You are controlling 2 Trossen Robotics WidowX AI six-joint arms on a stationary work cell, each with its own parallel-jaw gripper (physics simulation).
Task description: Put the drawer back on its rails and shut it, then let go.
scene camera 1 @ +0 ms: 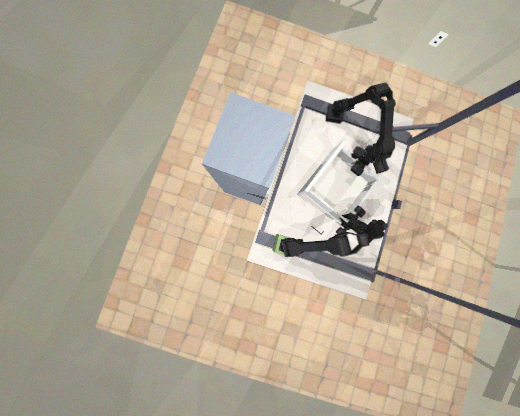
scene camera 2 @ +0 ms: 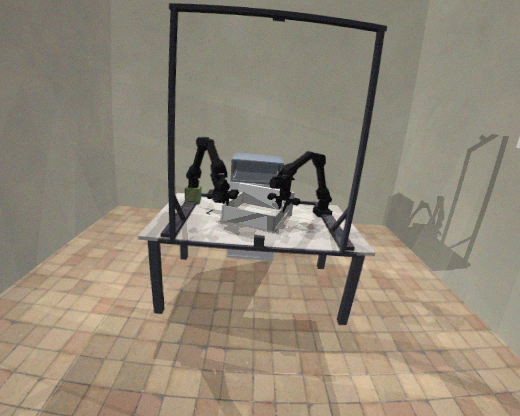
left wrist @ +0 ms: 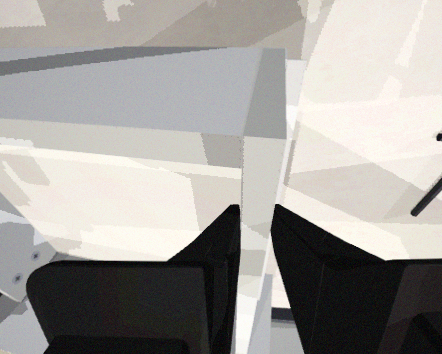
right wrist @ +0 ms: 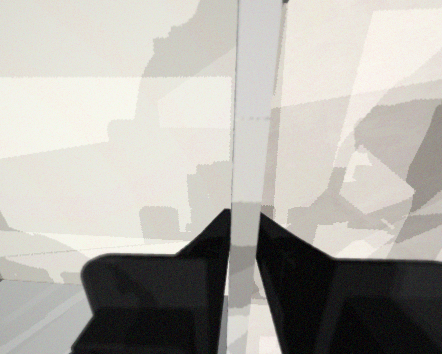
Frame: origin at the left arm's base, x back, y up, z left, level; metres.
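Seen in the pictures: left gripper, between the fingertips: point(scene camera 1: 340, 216) point(scene camera 2: 226, 205) point(left wrist: 254, 213); right gripper, between the fingertips: point(scene camera 1: 355, 165) point(scene camera 2: 281, 212) point(right wrist: 239, 214); left arm's base, origin of its link: point(scene camera 1: 285, 246) point(scene camera 2: 193, 186); right arm's base, origin of its link: point(scene camera 1: 336, 111) point(scene camera 2: 322, 208).
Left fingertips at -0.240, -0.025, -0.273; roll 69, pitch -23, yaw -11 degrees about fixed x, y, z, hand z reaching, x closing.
Note:
Offsets run from my left fingertips to a thing's top centre, as dx, dy, dz. Level surfaces: height alone.
The pale grey, open-topped drawer point(scene camera 1: 324, 169) point(scene camera 2: 245, 215) is upright at or near the table's surface, turned at an angle and apart from the cabinet. The blue-grey cabinet {-0.213, +0.200, +0.601} point(scene camera 1: 255, 135) point(scene camera 2: 257, 160) stands beyond the table's edge; its open front shows in scene camera 2, its rails do not. My left gripper point(scene camera 1: 348, 220) point(scene camera 2: 229, 201) point(left wrist: 254, 213) is shut on a drawer side wall point(left wrist: 256, 185) near a corner. My right gripper point(scene camera 1: 362, 162) point(scene camera 2: 283, 204) point(right wrist: 239, 214) is shut on the opposite side wall point(right wrist: 253, 165). Whether the drawer's underside touches the table is hidden.
The white table {dy -0.083} point(scene camera 1: 282, 205) point(scene camera 2: 320, 237) has a dark frame around it with tall posts. A green block {+0.240, +0.025, +0.273} point(scene camera 1: 279, 243) point(scene camera 2: 193, 194) is at the left arm's base. A thin black bent piece {+0.097, -0.078, +0.087} point(scene camera 1: 317, 230) point(scene camera 2: 210, 211) point(left wrist: 427, 200) lies on the table near the left gripper.

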